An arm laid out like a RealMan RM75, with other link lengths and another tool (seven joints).
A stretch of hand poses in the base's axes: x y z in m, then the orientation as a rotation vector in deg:
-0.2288 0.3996 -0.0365 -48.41 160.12 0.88
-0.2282 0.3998 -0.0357 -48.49 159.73 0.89
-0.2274 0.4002 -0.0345 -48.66 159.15 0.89
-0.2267 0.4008 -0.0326 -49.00 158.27 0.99
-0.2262 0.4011 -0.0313 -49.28 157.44 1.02
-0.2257 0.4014 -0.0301 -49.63 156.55 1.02
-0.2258 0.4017 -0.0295 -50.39 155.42 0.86
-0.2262 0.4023 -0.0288 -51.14 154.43 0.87
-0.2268 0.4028 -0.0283 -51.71 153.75 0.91
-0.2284 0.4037 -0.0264 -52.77 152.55 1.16
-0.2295 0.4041 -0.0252 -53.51 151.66 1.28
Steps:
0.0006 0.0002 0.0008 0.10 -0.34 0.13
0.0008 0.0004 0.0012 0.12 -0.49 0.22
0.0007 0.0006 0.0019 0.24 -0.70 0.40
0.0005 0.0003 0.0013 0.19 -0.69 0.35
0.0005 0.0003 0.0012 0.17 -0.73 0.41
-0.0001 0.0003 0.0006 0.06 -0.87 0.71
-0.0004 0.0006 0.0007 0.13 -0.71 0.70
-0.0006 0.0005 0.0005 0.10 -0.46 0.52
-0.0016 0.0009 0.0019 0.28 -0.75 0.98
-0.0011 0.0004 0.0012 0.17 -0.58 0.70

